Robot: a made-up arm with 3 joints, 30 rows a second.
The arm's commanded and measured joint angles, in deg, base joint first. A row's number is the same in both.
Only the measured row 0 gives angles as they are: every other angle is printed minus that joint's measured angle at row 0.
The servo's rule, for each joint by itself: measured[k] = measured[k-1] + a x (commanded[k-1-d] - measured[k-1]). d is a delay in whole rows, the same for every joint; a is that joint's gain. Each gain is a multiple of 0.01, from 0.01 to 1. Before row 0 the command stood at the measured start. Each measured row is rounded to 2 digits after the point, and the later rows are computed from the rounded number. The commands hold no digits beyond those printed.
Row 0, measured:
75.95 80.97 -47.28
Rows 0 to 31, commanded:
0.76 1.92 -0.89
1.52 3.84 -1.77
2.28 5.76 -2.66
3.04 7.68 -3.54
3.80 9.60 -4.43
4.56 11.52 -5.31
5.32 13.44 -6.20
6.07 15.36 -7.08
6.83 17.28 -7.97
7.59 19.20 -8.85
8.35 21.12 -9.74
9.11 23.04 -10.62
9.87 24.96 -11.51
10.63 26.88 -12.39
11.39 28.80 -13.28
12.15 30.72 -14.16
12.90 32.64 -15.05
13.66 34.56 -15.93
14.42 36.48 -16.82
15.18 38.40 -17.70
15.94 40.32 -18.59
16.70 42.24 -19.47
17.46 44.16 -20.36
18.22 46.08 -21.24
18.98 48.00 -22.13
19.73 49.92 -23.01
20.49 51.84 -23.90
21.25 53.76 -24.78
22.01 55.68 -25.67
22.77 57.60 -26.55
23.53 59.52 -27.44
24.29 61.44 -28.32
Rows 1 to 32, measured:
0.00 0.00 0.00
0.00 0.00 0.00
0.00 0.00 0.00
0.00 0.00 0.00
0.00 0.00 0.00
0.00 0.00 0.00
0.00 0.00 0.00
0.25 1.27 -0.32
0.67 2.97 -0.84
1.20 4.81 -1.50
1.81 6.70 -2.23
2.47 8.61 -3.02
3.16 10.53 -3.84
3.87 12.45 -4.69
4.60 14.37 -5.55
5.34 16.29 -6.42
6.08 18.21 -7.29
6.83 20.13 -8.17
7.58 22.05 -9.05
8.34 23.97 -9.94
9.10 25.89 -10.82
9.86 27.81 -11.71
10.62 29.73 -12.59
11.37 31.65 -13.48
12.13 33.57 -14.36
12.89 35.49 -15.25
13.65 37.41 -16.13
14.41 39.33 -17.02
15.17 41.25 -17.90
15.93 43.17 -18.79
16.69 45.09 -19.67
17.45 47.01 -20.56
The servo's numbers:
d 7
a 0.33 0.66 0.36

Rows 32 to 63, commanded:
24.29 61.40 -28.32
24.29 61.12 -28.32
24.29 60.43 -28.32
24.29 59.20 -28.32
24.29 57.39 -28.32
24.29 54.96 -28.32
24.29 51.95 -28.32
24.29 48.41 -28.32
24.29 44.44 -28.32
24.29 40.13 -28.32
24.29 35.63 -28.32
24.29 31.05 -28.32
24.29 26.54 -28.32
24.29 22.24 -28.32
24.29 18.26 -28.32
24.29 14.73 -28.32
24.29 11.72 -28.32
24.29 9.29 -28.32
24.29 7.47 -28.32
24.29 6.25 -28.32
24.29 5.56 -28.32
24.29 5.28 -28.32
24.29 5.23 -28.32
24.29 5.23 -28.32
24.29 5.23 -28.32
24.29 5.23 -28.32
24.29 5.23 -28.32
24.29 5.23 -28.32
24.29 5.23 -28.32
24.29 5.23 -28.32
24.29 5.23 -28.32
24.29 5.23 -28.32
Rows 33 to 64, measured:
18.20 48.93 -21.44
18.96 50.85 -22.33
19.72 52.77 -23.21
20.48 54.69 -24.10
21.24 56.61 -24.98
22.00 58.53 -25.87
22.76 60.45 -26.75
23.26 61.08 -27.32
23.60 61.11 -27.68
23.83 60.66 -27.91
23.98 59.70 -28.06
24.08 58.18 -28.15
24.15 56.05 -28.21
24.20 53.34 -28.25
24.23 50.09 -28.28
24.25 46.36 -28.29
24.26 42.25 -28.30
24.27 37.88 -28.31
24.28 33.37 -28.31
24.28 28.86 -28.31
24.28 24.49 -28.31
24.28 20.38 -28.31
24.28 16.65 -28.31
24.28 13.40 -28.31
24.28 10.69 -28.31
24.28 8.56 -28.31
24.28 7.04 -28.31
24.28 6.06 -28.31
24.28 5.55 -28.31
24.28 5.34 -28.31
24.28 5.27 -28.31
24.28 5.24 -28.31

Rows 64 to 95, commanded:
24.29 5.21 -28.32
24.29 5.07 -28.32
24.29 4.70 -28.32
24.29 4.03 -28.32
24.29 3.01 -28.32
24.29 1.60 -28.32
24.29 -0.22 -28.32
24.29 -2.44 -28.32
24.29 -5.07 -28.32
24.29 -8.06 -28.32
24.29 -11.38 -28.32
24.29 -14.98 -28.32
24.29 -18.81 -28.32
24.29 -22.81 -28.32
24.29 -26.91 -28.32
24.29 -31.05 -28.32
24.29 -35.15 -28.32
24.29 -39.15 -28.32
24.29 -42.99 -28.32
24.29 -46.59 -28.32
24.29 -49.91 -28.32
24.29 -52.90 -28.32
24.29 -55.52 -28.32
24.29 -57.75 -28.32
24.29 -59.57 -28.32
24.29 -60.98 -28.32
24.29 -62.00 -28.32
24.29 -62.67 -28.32
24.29 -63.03 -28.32
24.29 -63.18 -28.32
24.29 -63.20 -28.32
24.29 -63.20 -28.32
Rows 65 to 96, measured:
24.28 5.23 -28.31
24.28 5.23 -28.31
24.28 5.23 -28.31
24.28 5.23 -28.31
24.28 5.23 -28.31
24.28 5.23 -28.31
24.28 5.23 -28.31
24.28 5.22 -28.31
24.28 5.12 -28.31
24.28 4.84 -28.31
24.28 4.31 -28.31
24.28 3.45 -28.31
24.28 2.23 -28.31
24.28 0.61 -28.31
24.28 -1.40 -28.31
24.28 -3.82 -28.31
24.28 -6.62 -28.31
24.28 -9.76 -28.31
24.28 -13.21 -28.31
24.28 -16.91 -28.31
24.28 -20.80 -28.31
24.28 -24.83 -28.31
24.28 -28.94 -28.31
24.28 -33.04 -28.31
24.28 -37.07 -28.31
24.28 -40.98 -28.31
24.28 -44.68 -28.31
24.28 -48.13 -28.31
24.28 -51.28 -28.31
24.28 -54.08 -28.31
24.28 -56.50 -28.31
24.28 -58.53 -28.31

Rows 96 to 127, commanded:
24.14 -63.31 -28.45
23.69 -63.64 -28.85
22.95 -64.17 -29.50
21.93 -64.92 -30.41
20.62 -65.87 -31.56
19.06 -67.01 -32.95
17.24 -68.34 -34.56
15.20 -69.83 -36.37
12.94 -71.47 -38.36
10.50 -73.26 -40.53
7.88 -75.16 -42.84
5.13 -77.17 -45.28
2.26 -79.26 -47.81
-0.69 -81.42 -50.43
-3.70 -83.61 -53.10
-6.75 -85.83 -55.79
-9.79 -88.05 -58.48
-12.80 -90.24 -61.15
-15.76 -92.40 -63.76
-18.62 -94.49 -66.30
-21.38 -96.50 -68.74
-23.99 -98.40 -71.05
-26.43 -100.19 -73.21
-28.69 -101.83 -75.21
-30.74 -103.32 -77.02
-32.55 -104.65 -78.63
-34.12 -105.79 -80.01
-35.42 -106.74 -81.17
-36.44 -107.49 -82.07
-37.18 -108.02 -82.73
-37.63 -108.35 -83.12
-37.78 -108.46 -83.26
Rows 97 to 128, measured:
24.28 -60.15 -28.31
24.28 -61.37 -28.31
24.28 -62.23 -28.31
24.28 -62.76 -28.31
24.28 -63.04 -28.31
24.28 -63.15 -28.31
24.28 -63.18 -28.31
24.23 -63.27 -28.36
24.05 -63.51 -28.54
23.69 -63.95 -28.89
23.11 -64.59 -29.44
22.29 -65.43 -30.20
21.22 -66.47 -31.19
19.91 -67.70 -32.40
18.36 -69.11 -33.83
16.57 -70.67 -35.46
14.57 -72.38 -37.29
12.36 -74.21 -39.29
9.97 -76.16 -41.45
7.43 -78.21 -43.74
4.75 -80.33 -46.15
1.96 -82.49 -48.65
-0.91 -84.69 -51.22
-3.84 -86.91 -53.83
-6.80 -89.11 -56.47
-9.76 -91.28 -59.09
-12.68 -93.40 -61.69
-15.55 -95.45 -64.23
-18.34 -97.40 -66.69
-21.01 -99.24 -69.04
-23.54 -100.95 -71.26
-25.92 -102.51 -73.33

